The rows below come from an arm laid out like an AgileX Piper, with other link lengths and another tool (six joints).
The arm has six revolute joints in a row. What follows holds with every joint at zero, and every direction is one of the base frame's.
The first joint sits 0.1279 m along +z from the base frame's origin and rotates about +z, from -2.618 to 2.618 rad.
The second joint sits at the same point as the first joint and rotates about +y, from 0 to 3.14 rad.
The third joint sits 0.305 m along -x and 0.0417 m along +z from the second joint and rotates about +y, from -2.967 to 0 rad.
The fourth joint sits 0.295 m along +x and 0.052 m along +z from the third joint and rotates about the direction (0.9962, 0, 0.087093), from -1.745 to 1.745 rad.
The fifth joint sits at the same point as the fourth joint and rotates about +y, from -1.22 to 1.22 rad.
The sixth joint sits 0.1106 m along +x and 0.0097 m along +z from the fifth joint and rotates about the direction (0.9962, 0, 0.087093), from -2.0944 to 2.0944 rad.
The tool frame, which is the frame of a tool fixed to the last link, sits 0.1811 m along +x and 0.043 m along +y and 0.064 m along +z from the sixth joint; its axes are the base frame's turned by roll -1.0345, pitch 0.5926 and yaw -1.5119 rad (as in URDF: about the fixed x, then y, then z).
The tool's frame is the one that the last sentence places.
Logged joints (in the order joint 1, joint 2, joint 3, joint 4, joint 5, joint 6), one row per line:
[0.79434, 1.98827, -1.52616, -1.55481, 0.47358, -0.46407]
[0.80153, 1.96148, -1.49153, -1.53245, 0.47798, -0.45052]
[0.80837, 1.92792, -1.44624, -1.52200, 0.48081, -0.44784]
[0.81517, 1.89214, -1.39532, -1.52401, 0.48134, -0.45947]
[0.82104, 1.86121, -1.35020, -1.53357, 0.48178, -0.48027]
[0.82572, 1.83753, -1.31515, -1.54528, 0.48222, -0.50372]
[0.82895, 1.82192, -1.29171, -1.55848, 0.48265, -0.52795]
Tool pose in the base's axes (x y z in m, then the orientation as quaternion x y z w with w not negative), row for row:
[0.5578, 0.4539, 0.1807, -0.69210, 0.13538, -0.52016, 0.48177]
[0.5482, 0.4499, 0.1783, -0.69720, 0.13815, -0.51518, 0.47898]
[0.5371, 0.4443, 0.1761, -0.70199, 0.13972, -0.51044, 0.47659]
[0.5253, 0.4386, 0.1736, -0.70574, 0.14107, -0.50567, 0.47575]
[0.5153, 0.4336, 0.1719, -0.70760, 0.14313, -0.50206, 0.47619]
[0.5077, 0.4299, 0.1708, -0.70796, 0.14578, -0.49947, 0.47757]
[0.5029, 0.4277, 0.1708, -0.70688, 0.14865, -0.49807, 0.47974]
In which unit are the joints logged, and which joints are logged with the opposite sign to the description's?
The joints are logged in radians. Opposite sign: joint 6.
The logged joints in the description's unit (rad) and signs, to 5 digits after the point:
[0.79434, 1.98827, -1.52616, -1.55481, 0.47358, 0.46407]
[0.80153, 1.96148, -1.49153, -1.53245, 0.47798, 0.45052]
[0.80837, 1.92792, -1.44624, -1.52200, 0.48081, 0.44784]
[0.81517, 1.89214, -1.39532, -1.52401, 0.48134, 0.45947]
[0.82104, 1.86121, -1.35020, -1.53357, 0.48178, 0.48027]
[0.82572, 1.83753, -1.31515, -1.54528, 0.48222, 0.50372]
[0.82895, 1.82192, -1.29171, -1.55848, 0.48265, 0.52795]

